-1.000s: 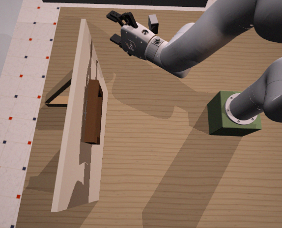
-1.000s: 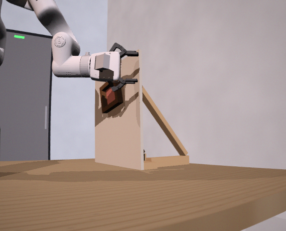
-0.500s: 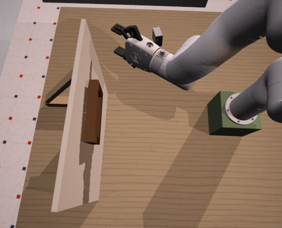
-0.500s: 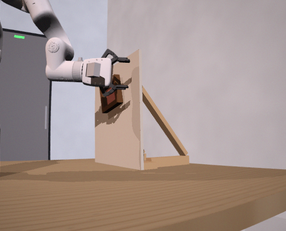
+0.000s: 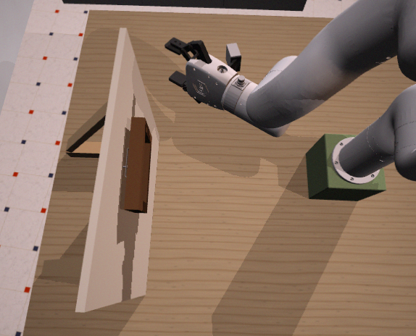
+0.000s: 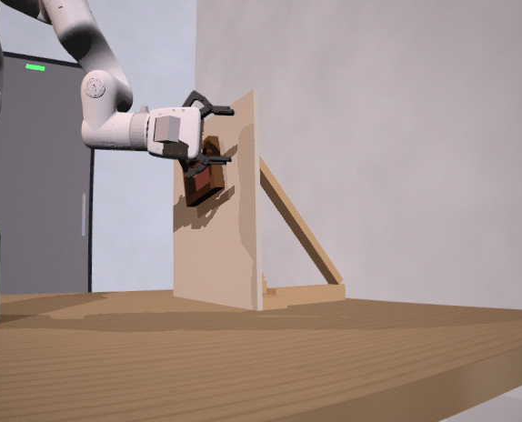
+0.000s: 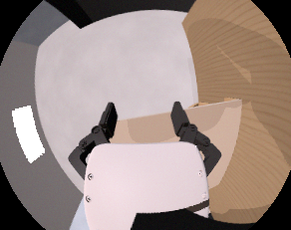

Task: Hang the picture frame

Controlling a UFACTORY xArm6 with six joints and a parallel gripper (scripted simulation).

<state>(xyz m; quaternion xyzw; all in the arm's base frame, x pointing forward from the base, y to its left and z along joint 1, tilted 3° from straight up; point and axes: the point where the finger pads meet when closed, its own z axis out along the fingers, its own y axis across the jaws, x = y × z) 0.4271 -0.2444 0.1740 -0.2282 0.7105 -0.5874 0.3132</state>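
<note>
Right now the brown picture frame is 110 mm ahead of my hand, 230 mm to the left of it and 20 mm below it. From my hand the other things lie so: upright board 130 mm ahead, 240 mm to the left, 110 mm below.
</note>
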